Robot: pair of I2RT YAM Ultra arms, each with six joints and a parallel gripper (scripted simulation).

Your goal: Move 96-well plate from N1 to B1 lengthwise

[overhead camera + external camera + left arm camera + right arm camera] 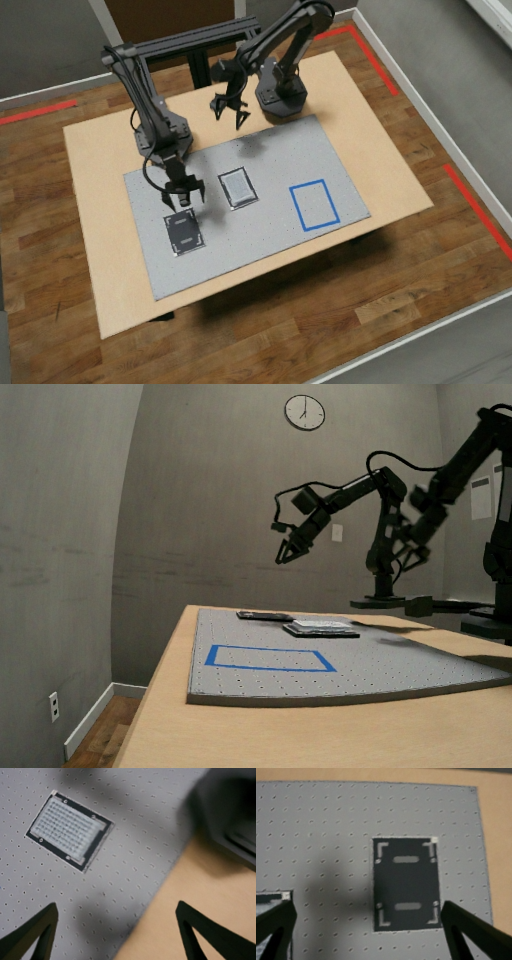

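Right now the 96-well plate is 180 mm ahead of my left hand, 170 mm below it and 40 mm to the right of it. The rest, counted from my left hand: black nest (180 mm below, 180 mm ahead, 40 mm to the right).
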